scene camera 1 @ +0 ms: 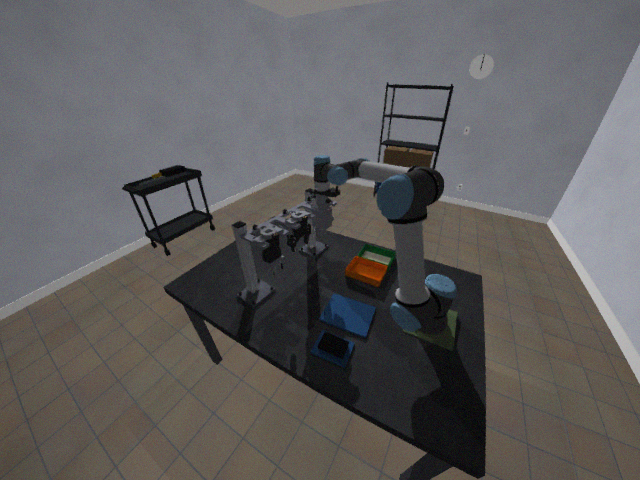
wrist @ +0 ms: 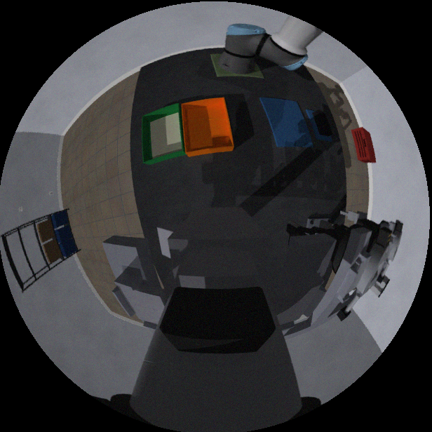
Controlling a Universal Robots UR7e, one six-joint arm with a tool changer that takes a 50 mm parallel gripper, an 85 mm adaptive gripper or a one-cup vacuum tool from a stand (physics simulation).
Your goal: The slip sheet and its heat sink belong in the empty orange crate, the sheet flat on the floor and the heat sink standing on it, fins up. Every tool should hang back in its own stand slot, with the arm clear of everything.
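Observation:
A flat blue panel (scene camera 1: 347,315) (wrist: 287,122) lies on the table; I cannot tell if it is the slip sheet. Beside it the black heat sink (scene camera 1: 333,344) (wrist: 323,123) is on a smaller blue tray (scene camera 1: 321,355); its fins are too small to make out. The orange crate (scene camera 1: 361,279) (wrist: 209,151) is empty. Two dark tools (scene camera 1: 271,250) (scene camera 1: 297,236) hang in the stand (scene camera 1: 247,263). My arm's end is beside the stand's far end. A black block fills the lower middle of the wrist view; no fingertips can be made out, and the gripper's state is hidden.
A green crate (scene camera 1: 380,250) (wrist: 162,158) with a pale floor or sheet inside touches the orange crate. The arm's base stands on a green plate (scene camera 1: 449,335) (wrist: 217,67). A cart (scene camera 1: 180,225) and a shelf unit (scene camera 1: 445,105) stand away from the table. A red box (wrist: 363,145) is farther off.

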